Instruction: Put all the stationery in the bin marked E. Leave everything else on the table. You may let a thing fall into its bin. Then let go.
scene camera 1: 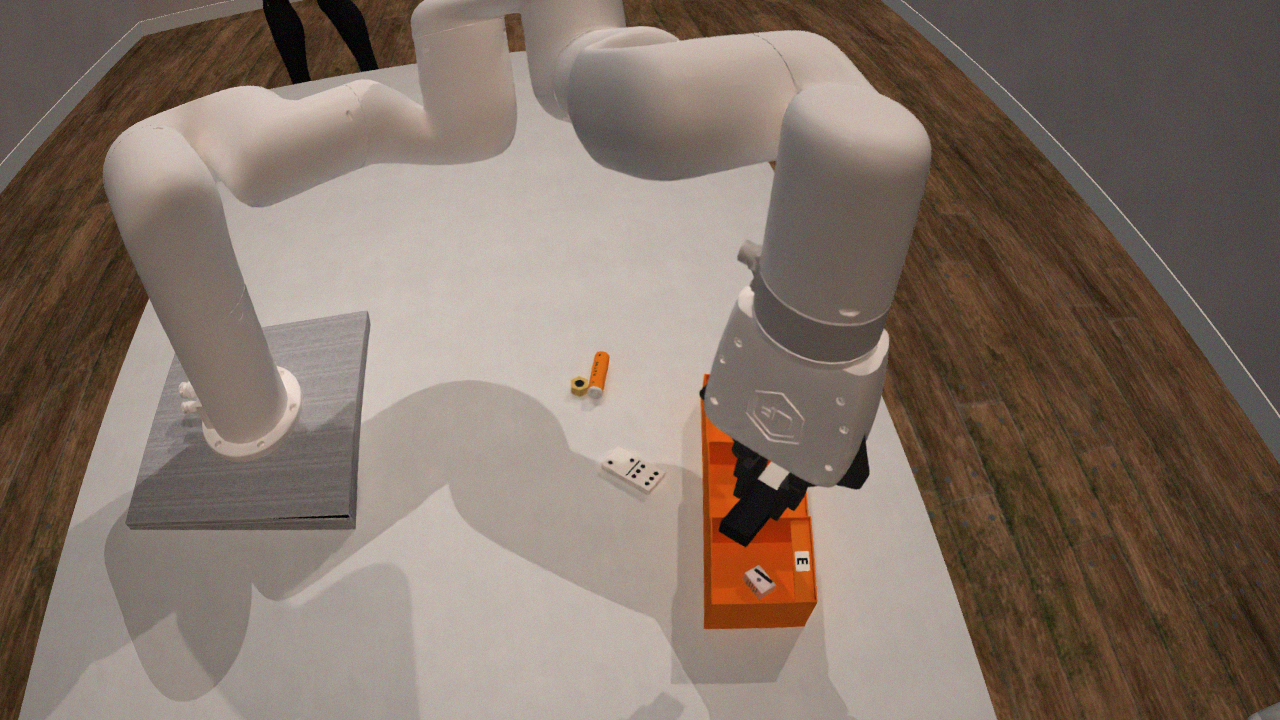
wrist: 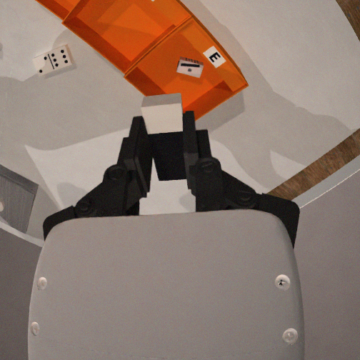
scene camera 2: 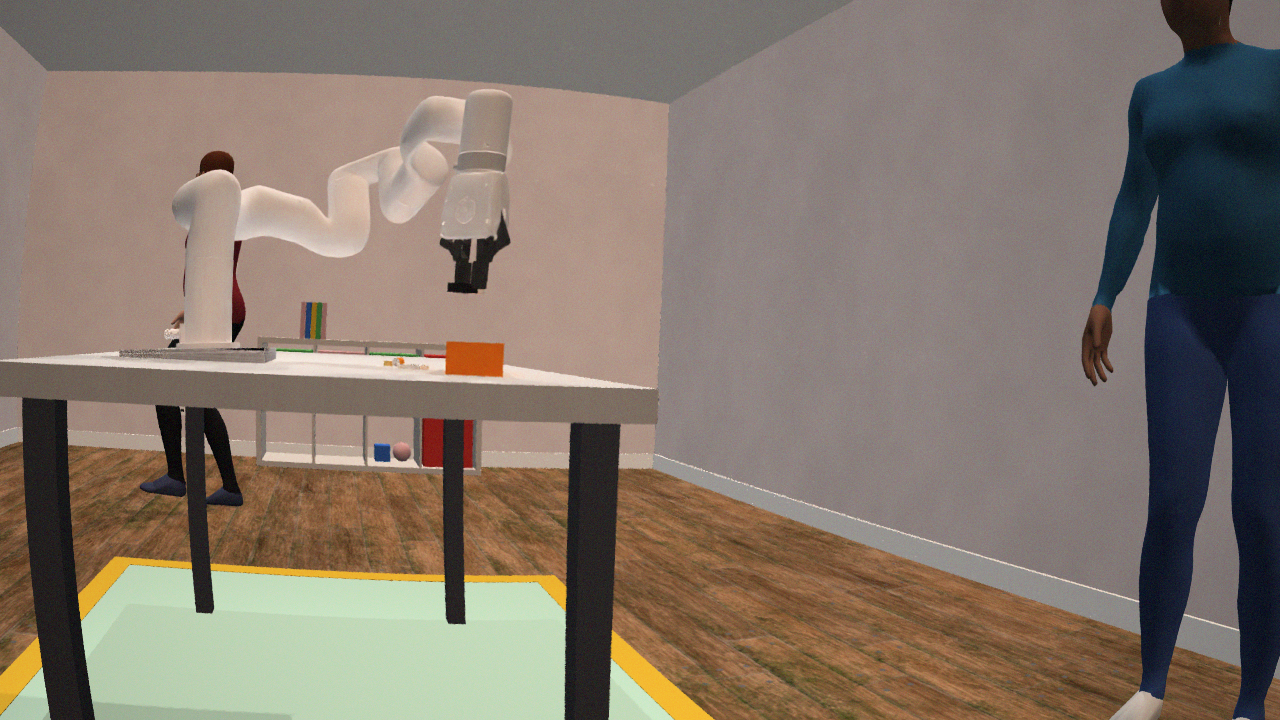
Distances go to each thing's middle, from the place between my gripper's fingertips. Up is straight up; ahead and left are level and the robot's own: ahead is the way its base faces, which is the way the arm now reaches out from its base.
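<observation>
Here is the orange three-part bin (scene camera 1: 784, 549), and my gripper is 10 cm above it, 7 cm to the right of it and 2 cm short of it.
</observation>
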